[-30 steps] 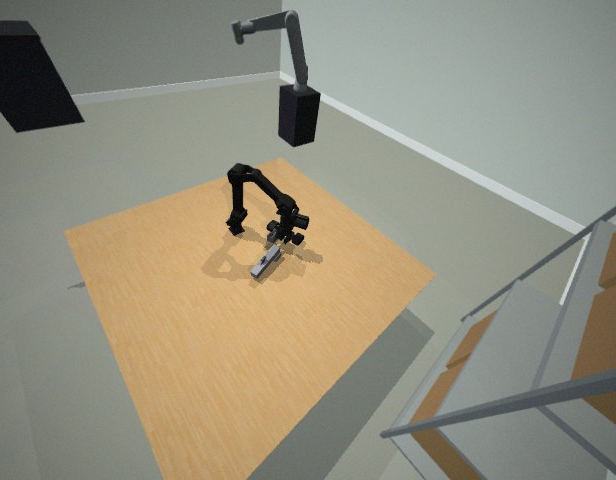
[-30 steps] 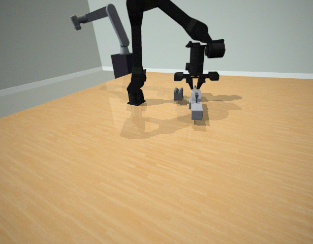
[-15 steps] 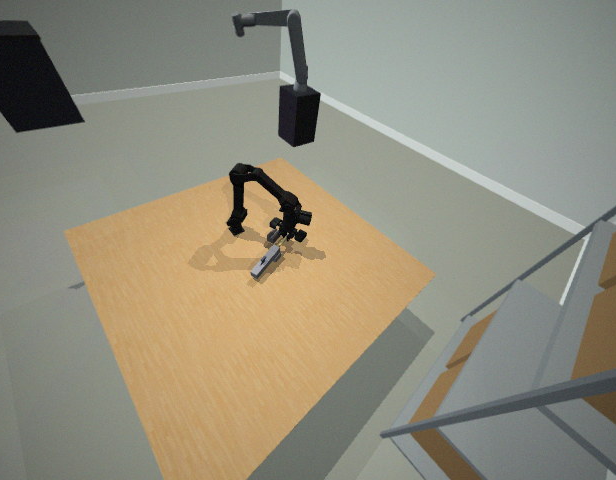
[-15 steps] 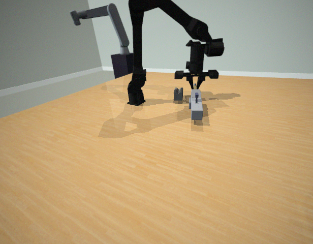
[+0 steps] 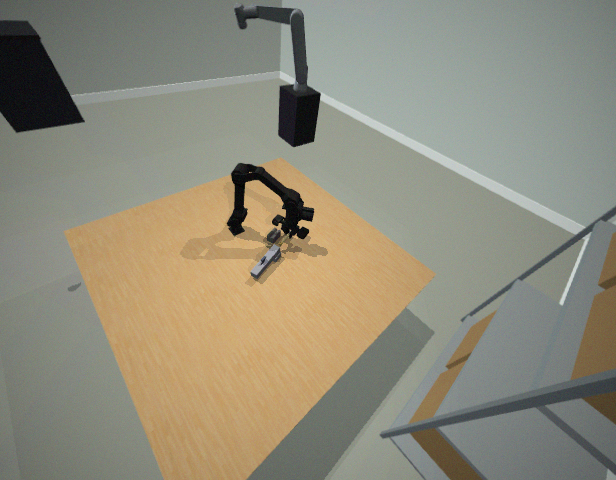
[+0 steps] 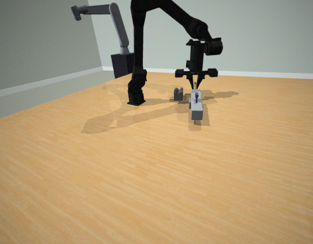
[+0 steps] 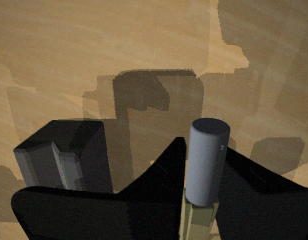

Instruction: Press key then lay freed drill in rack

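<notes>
My gripper tip is 6 cm to the left of the rack and 6 cm past it. Also, from my gripper tip: drill 4 cm to the right, 3 cm above, 1 cm ahead; then dark key 21 cm to the right, 8 cm ahead, 3 cm above; then light grey block 18 cm to the right, 7 cm ahead, 1 cm above.
</notes>
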